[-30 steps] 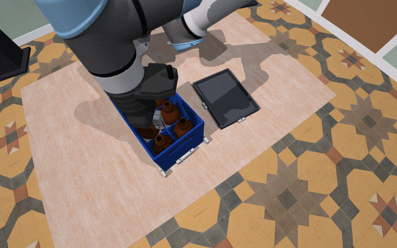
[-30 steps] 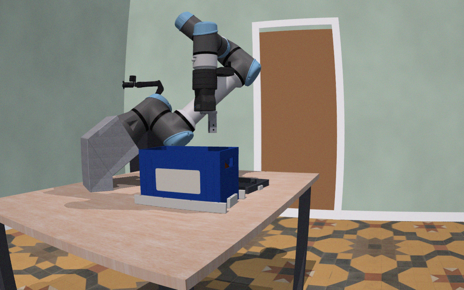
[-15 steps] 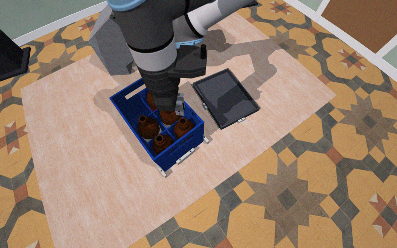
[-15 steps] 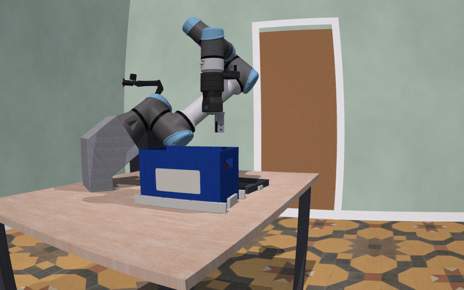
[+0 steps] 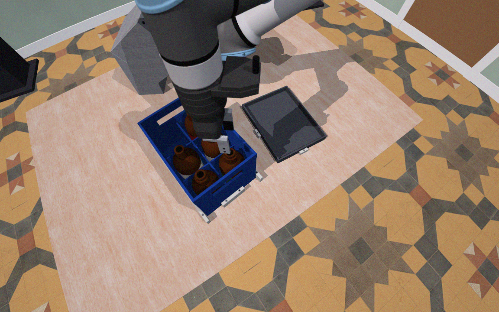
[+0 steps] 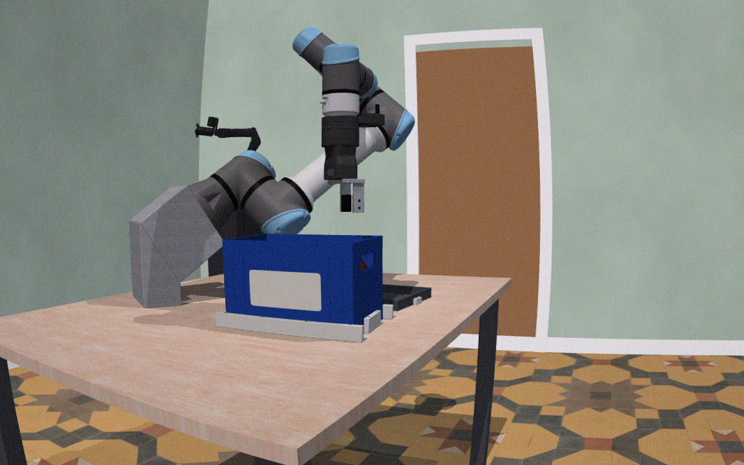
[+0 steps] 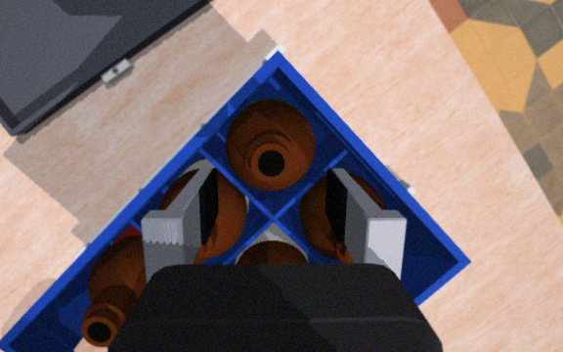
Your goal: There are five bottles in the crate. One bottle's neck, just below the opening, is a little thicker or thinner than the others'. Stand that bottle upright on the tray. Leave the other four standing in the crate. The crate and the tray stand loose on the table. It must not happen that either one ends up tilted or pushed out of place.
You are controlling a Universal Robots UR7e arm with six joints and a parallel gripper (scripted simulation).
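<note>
The blue crate is 70 mm behind my hand, 70 mm to the right of it and 160 mm below it. The rest, counted from my hand: glass bottle: 160 mm behind, 60 mm to the right, 150 mm below; then dark tray: 120 mm behind, 220 mm to the left, 230 mm below.
</note>
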